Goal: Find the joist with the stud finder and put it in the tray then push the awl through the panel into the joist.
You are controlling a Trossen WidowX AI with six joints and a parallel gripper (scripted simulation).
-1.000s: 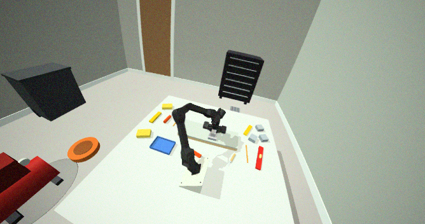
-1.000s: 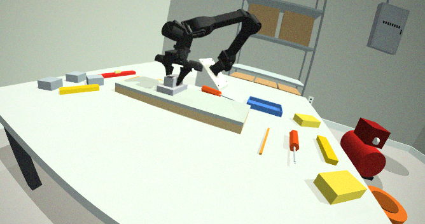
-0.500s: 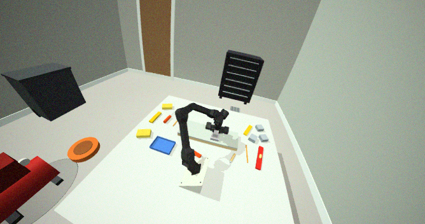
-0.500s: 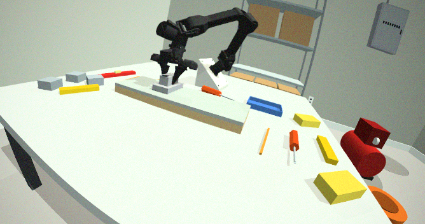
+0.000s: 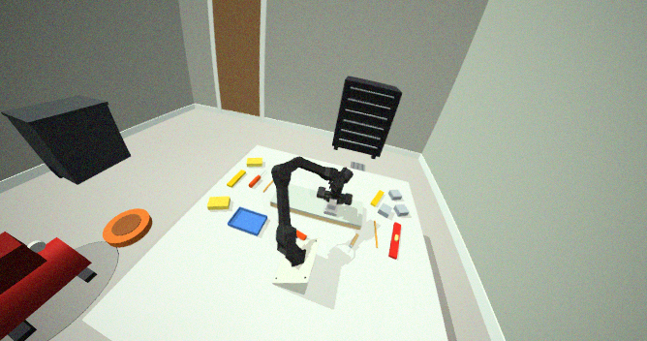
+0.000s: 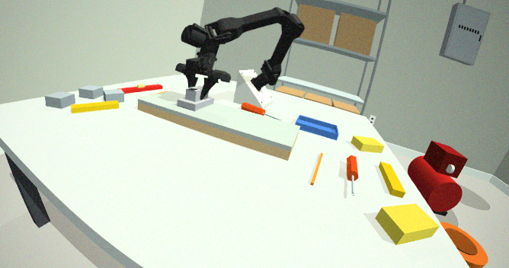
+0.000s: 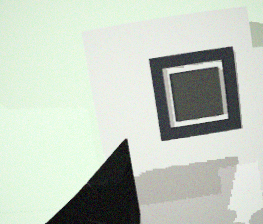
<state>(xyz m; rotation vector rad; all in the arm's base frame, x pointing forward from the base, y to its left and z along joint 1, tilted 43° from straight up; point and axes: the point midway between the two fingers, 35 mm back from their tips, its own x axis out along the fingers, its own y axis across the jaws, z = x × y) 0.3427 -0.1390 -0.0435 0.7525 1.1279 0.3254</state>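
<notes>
Now: gripper tip 43 cm to the right of the blue tray, 17 cm past it and 5 cm above it. Also, from my gripper tip: stud finder: 2 cm above, 1 cm ahead; awl: 21 cm behind, 11 cm to the right, 6 cm below; red level: 36 cm to the right, 15 cm behind, 5 cm below.
</notes>
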